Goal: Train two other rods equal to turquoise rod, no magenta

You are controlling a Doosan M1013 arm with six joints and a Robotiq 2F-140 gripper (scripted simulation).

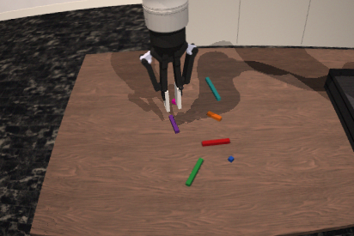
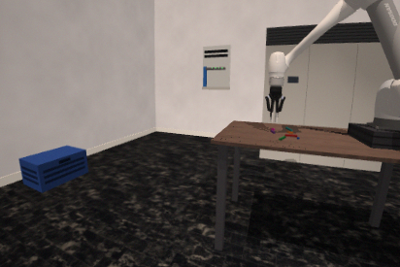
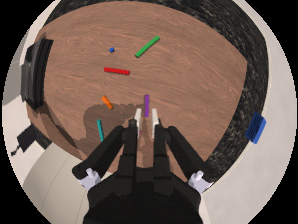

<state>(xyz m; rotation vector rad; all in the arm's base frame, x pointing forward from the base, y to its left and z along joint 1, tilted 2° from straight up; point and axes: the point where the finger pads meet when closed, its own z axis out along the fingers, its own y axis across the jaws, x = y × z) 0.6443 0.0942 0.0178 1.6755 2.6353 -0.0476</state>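
Now: the purple rod 10 cm below my hand. The rest, counted from my hand: red rod: 11 cm behind, 5 cm to the left, 10 cm below; magenta rod: 1 cm ahead, 8 cm to the right, 10 cm below; orange rod: 11 cm behind, 4 cm to the right, 10 cm below.
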